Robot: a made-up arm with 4 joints.
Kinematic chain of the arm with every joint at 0, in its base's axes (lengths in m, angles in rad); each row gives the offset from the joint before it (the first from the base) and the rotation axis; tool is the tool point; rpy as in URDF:
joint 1: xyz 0 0.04 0.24 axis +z
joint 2: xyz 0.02 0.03 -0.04 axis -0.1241 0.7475 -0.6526
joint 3: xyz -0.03 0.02 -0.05 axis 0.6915 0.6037 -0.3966
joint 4: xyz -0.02 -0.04 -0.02 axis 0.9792 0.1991 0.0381
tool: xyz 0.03 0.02 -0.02 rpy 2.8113 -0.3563 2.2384
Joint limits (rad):
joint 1: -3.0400..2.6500
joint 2: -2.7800..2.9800
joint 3: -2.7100..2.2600
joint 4: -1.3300..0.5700
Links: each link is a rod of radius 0.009 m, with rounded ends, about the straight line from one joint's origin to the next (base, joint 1, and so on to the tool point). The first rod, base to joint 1, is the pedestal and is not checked.
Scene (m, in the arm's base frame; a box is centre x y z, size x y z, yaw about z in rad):
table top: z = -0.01
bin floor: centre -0.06 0.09 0 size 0.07 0.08 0.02 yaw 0.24
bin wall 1: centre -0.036 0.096 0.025 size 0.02 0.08 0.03 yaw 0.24
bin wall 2: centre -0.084 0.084 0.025 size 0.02 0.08 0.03 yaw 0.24
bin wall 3: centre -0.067 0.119 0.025 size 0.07 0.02 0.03 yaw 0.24
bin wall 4: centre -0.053 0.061 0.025 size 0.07 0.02 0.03 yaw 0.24
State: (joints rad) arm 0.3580 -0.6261 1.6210 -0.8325
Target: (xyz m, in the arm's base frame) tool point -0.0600 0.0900 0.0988
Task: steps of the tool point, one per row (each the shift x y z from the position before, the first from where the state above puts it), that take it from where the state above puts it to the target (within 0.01 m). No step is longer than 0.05 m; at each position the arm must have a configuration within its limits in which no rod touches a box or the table.
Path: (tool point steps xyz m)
1: 0.0011 -0.0028 -0.0020
2: -0.0020 0.0008 0.0007
3: -0.0067 0.0016 0.0032
4: -0.0114 -0.0008 0.0055

